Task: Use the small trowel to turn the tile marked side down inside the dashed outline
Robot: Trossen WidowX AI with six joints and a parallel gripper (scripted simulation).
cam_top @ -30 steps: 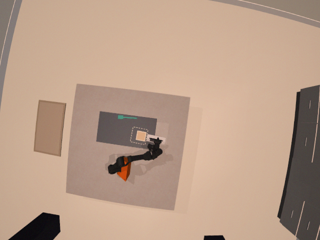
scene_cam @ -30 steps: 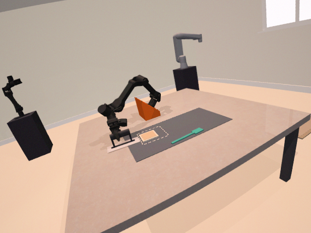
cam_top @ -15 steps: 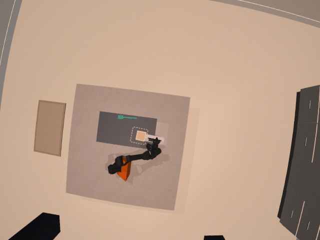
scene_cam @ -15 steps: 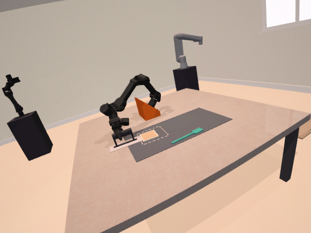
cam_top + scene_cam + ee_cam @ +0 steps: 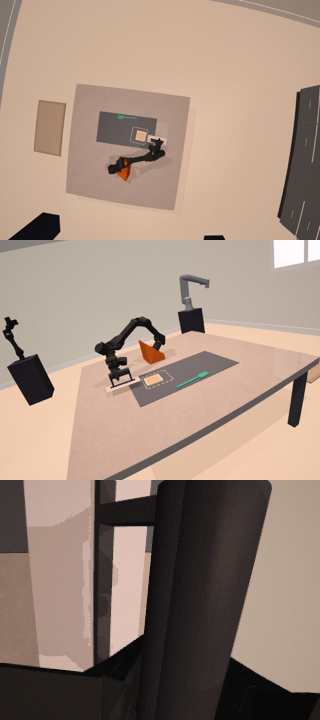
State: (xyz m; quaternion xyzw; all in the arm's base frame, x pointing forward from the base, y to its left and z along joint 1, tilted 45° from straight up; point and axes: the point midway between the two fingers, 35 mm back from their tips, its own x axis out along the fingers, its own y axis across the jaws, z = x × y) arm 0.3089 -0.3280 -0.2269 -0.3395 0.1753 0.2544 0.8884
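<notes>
Now: gripper tip 370 mm to the right of the dark mat, 110 mm above it and 60 mm short of it. Also, from my gripper tip: cream tile 200 mm to the left, 90 mm below, 10 mm ahead; green trowel 380 mm to the left, 200 mm ahead, 90 mm below.
</notes>
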